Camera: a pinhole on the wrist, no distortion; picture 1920 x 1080 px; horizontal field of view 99.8 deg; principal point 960.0 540.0 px. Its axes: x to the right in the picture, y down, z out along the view. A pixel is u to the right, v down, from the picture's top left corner.
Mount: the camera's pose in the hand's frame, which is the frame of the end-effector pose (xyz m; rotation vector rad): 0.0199 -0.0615 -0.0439 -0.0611 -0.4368 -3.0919
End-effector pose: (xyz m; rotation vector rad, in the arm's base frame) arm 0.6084 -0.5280 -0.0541 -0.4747 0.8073 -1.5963
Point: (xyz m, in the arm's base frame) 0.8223 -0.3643 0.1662
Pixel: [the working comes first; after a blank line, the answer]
In the camera's frame: 0.2620 0.0371 0.2947

1679 642
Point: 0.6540 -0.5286 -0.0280
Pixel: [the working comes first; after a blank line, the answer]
In the camera's frame: 0.0346 -0.0458 0.1092

1216 201
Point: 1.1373 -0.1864 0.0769
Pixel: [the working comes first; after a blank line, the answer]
In the camera's frame: 0.4845 -0.1994 0.4775

1780 202
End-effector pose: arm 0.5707 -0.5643 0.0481 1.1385 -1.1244 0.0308
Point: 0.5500 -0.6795 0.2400
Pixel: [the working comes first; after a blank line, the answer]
In the camera's frame: -0.1606 -0.1037 0.1785

233 70
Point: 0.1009 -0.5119 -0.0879
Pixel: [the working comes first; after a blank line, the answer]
In the camera's frame: 0.3845 -0.1498 0.3736

1792 216
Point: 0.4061 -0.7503 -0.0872
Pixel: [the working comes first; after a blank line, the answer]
In the camera's frame: 0.1181 0.1120 0.2709

1312 874
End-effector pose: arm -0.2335 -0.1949 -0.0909 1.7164 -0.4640 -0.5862
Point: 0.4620 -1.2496 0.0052
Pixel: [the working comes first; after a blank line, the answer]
In the camera's frame: -1.1313 -0.2285 0.5533

outside the picture
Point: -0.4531 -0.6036 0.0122
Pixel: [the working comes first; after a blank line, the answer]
In the camera's frame: -0.0180 -0.1074 0.5283

932 376
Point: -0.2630 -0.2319 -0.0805
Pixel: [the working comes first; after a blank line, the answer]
In the camera's frame: 0.0254 -0.0524 0.1065

1153 142
